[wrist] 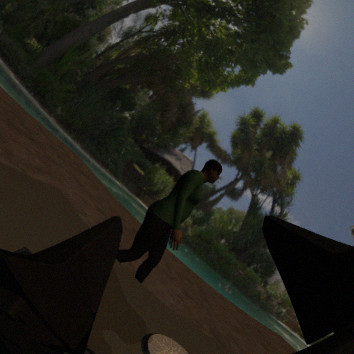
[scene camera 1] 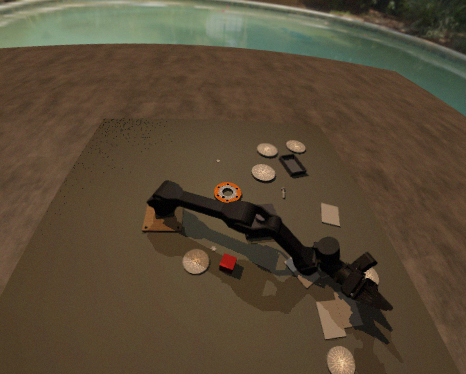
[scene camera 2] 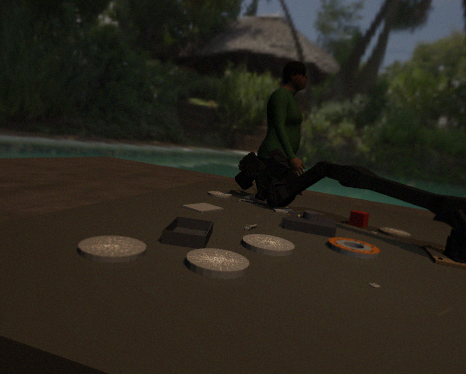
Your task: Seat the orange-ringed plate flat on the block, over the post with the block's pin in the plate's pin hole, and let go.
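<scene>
The orange-ringed plate [scene camera 1: 218, 192] [scene camera 2: 337, 244] lies flat on the mat, apart from the dark block. The block [scene camera 1: 269, 209] [scene camera 2: 310, 226] is partly hidden under the arm in scene camera 1. In scene camera 2 its round post [scene camera 2: 312, 215] stands up from its top, with a small yellowish pin [scene camera 2: 300, 215] beside it. No plate is on the block. My gripper [scene camera 1: 386, 303] [wrist: 194, 224] is open and empty, stretched out above the mat's right side, far from both plate and block. Its fingertips are not clear in scene camera 2.
The arm passes above the block. A red cube [scene camera 1: 228, 263] [scene camera 2: 359, 219], an open dark tray [scene camera 1: 285, 166] [scene camera 2: 185, 238], a small bolt [scene camera 1: 283, 192] [scene camera 2: 250, 227], pale discs [scene camera 1: 263, 172] [scene camera 2: 217, 262] [wrist: 167, 345] and flat cards [scene camera 1: 330, 214] lie around. A person [scene camera 2: 283, 117] [wrist: 182, 197] stands beyond.
</scene>
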